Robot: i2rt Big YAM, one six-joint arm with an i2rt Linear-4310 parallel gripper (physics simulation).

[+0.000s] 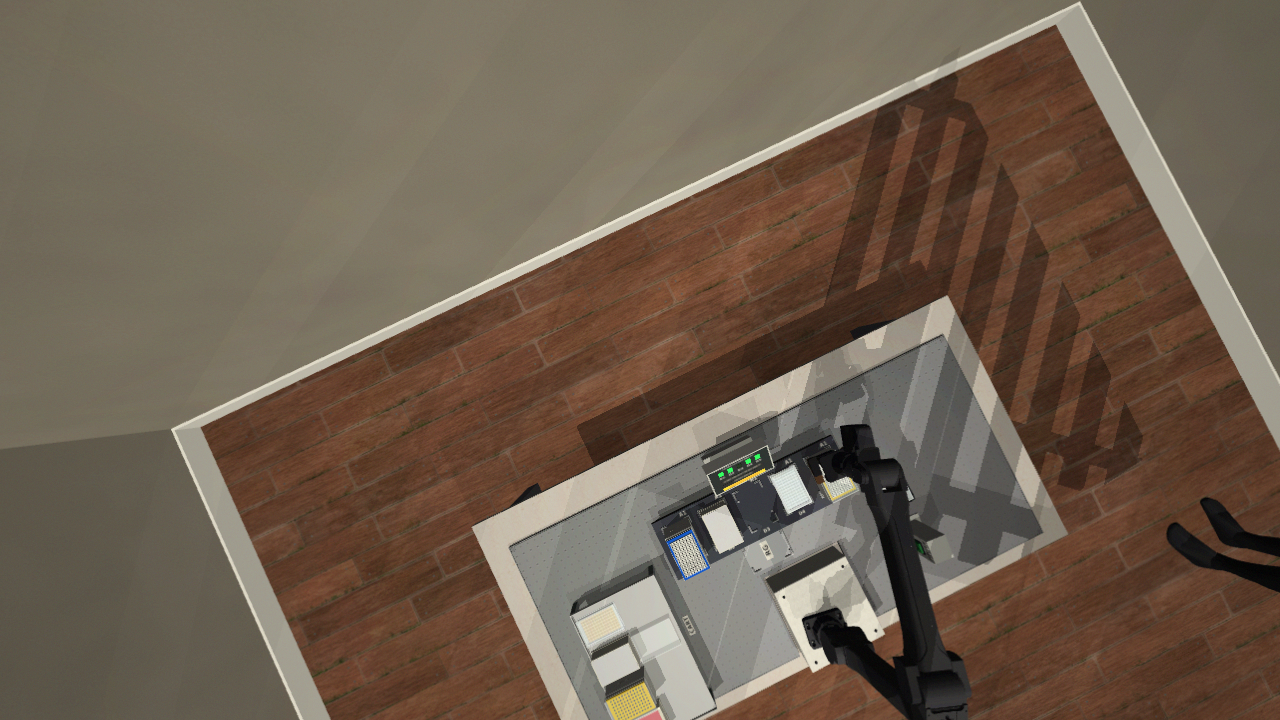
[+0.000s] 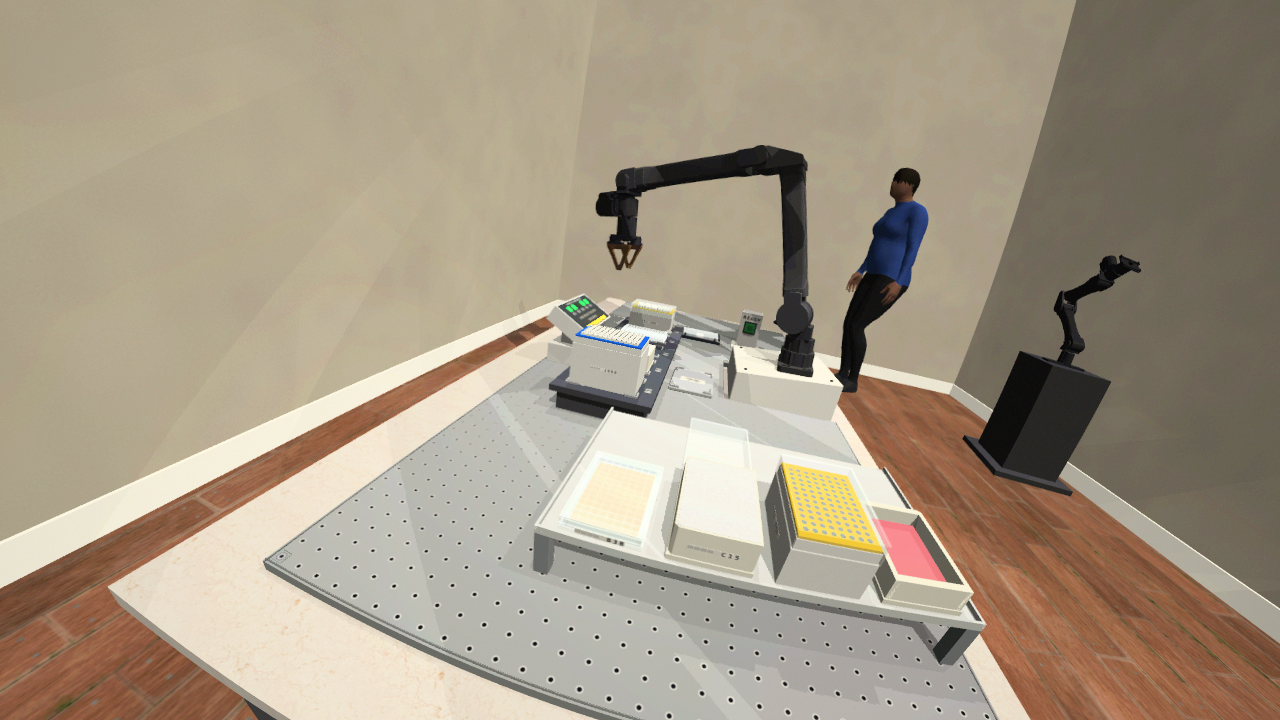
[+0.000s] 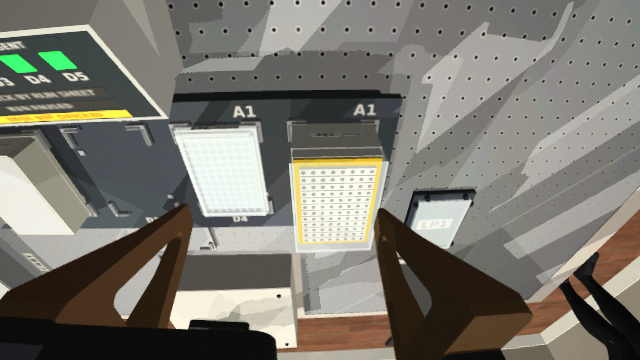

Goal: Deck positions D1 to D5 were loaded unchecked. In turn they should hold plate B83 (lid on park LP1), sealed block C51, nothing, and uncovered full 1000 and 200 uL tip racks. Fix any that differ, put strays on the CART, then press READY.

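Places are measured from the arm's base along level axes (x ahead, y left, z up), in millimetres.
Pixels of known places: gripper, fingertip midpoint: point(image 1: 824, 458) point(image 2: 623, 269) point(image 3: 284, 215); arm's base, link origin: point(image 1: 824, 626) point(image 2: 794, 368).
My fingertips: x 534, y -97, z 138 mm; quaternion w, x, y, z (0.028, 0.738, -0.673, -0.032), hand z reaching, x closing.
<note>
For each thing: its top centre in the pictures, then the offset to it from my fingertips. "spot": a spot on its surface instead. Level surfaces: height alone.
- deck, surface height: dz -166 mm
- blue-rimmed tip rack, top centre: point(image 2: 614, 333) point(image 1: 688, 555) dx -179, dy +434, dz -68 mm
- white block, top centre: point(image 3: 14, 200) point(image 1: 722, 528) dx -158, dy +311, dz -124 mm
- yellow-rimmed tip rack, top centre: point(image 3: 336, 214) point(image 2: 654, 304) point(image 1: 836, 477) dx -96, dy -55, dz -95 mm
- Lid park LP1, surface spot: point(image 3: 435, 223) spot: dx -208, dy -260, dz -199 mm
- green-faced READY box, surface spot: point(image 2: 749, 328) spot: dx -384, dy -247, dz -137 mm
- lidded plate, top centre: point(image 2: 617, 489) point(image 1: 600, 626) dx -339, dy +751, dz -140 mm
- block C15, top centre: point(image 2: 720, 494) point(image 1: 615, 665) dx -445, dy +733, dz -115 mm
- yellow rack, top centre: point(image 2: 830, 494) point(image 1: 630, 706) dx -552, dy +715, dz -86 mm
- pink-lined bin, top centre: point(image 2: 910, 541) dx -659, dy +698, dz -126 mm
- status panel, surface spot: point(image 3: 50, 75) spot: dx +17, dy +172, dz -92 mm
My gripper point(image 2: 624, 265) point(image 3: 284, 215) is open and empty, high above the deck point(image 3: 122, 170) near D4 and D5. A blue-rimmed tip rack point(image 1: 688, 554) point(image 2: 613, 336) is on D1. A white block point(image 1: 720, 526) point(image 3: 30, 195) is on D2; its label is unreadable. D3 is empty. A pale, clear-topped plate point(image 1: 791, 488) point(image 3: 225, 172) is on D4. A yellow-rimmed tip rack point(image 1: 839, 487) point(image 2: 653, 311) point(image 3: 337, 205) is on D5; a clear edge around its top looks like a cover. Lid park LP1 point(image 3: 435, 223) shows a pale surface. The green-faced READY box point(image 2: 749, 328) stands beside the robot base.
The raised cart point(image 1: 684, 685) point(image 2: 572, 540) holds a lidded plate point(image 1: 600, 624) point(image 2: 613, 501), block C15 point(image 1: 615, 664) point(image 2: 716, 519), a yellow rack point(image 1: 631, 701) point(image 2: 827, 505) and a pink-lined bin point(image 2: 914, 550). The status panel point(image 1: 740, 471) point(image 2: 583, 310) point(image 3: 50, 75) stands behind the deck. A person point(image 2: 895, 237) stands beyond.
</note>
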